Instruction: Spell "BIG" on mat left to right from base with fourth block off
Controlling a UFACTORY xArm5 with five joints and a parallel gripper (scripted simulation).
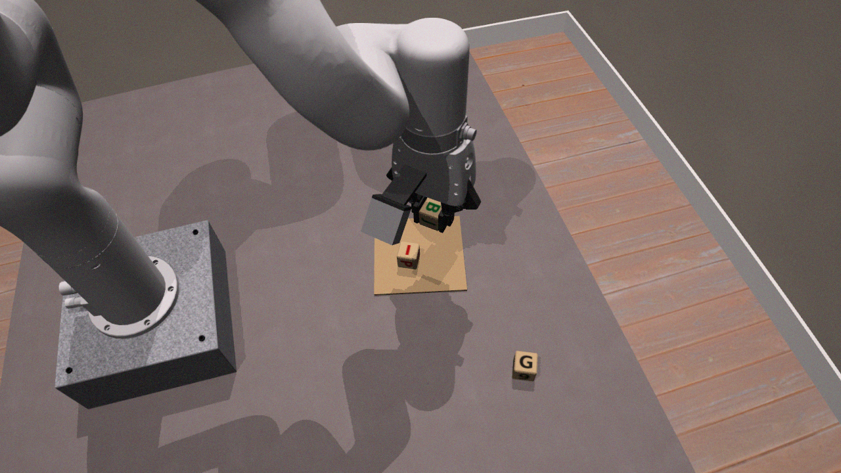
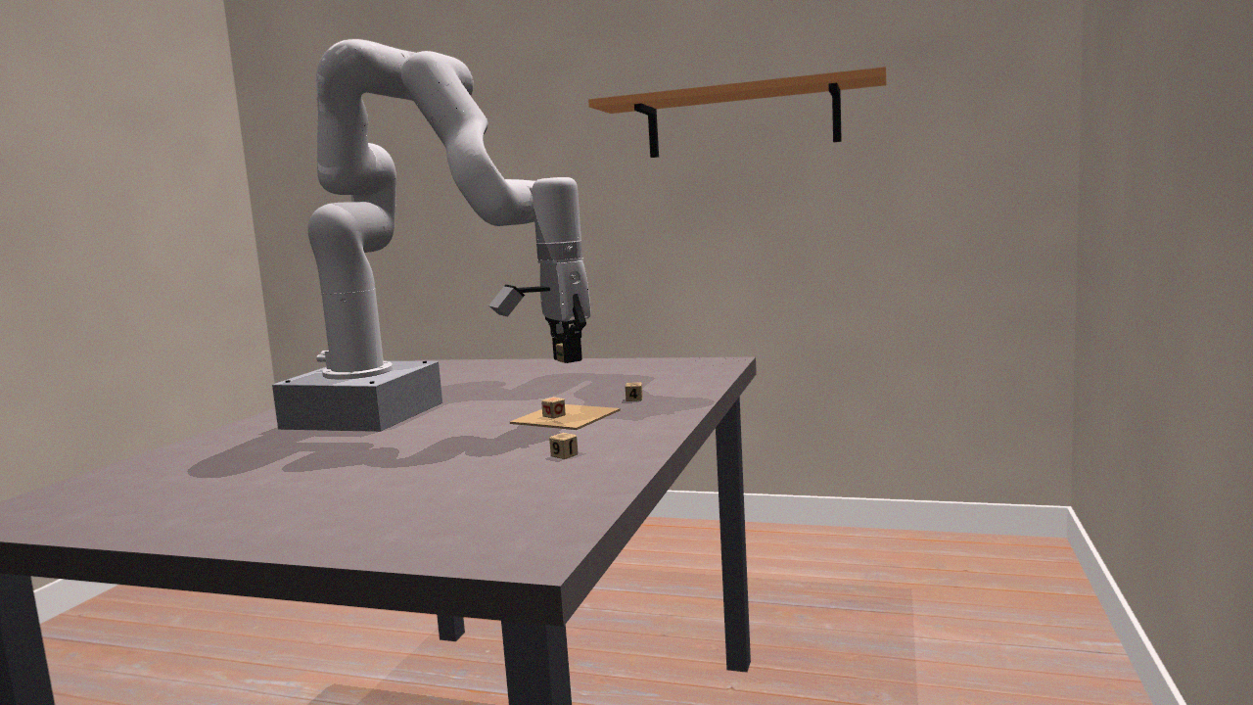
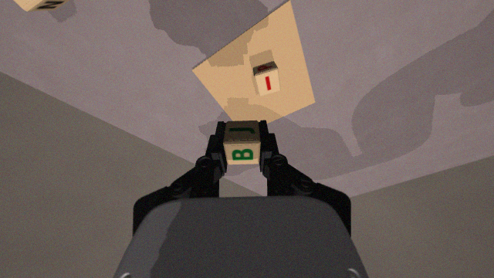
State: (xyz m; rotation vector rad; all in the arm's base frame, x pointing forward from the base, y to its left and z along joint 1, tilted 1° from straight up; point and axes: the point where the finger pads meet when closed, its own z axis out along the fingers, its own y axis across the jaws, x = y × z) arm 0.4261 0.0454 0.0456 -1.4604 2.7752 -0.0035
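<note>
My gripper is now 20 mm past the tan mat, 20 mm to the right of it and 120 mm above it. From my hand the other things lie so: B block: 10 mm below; G block: 90 mm ahead, 200 mm to the right, 110 mm below.
</note>
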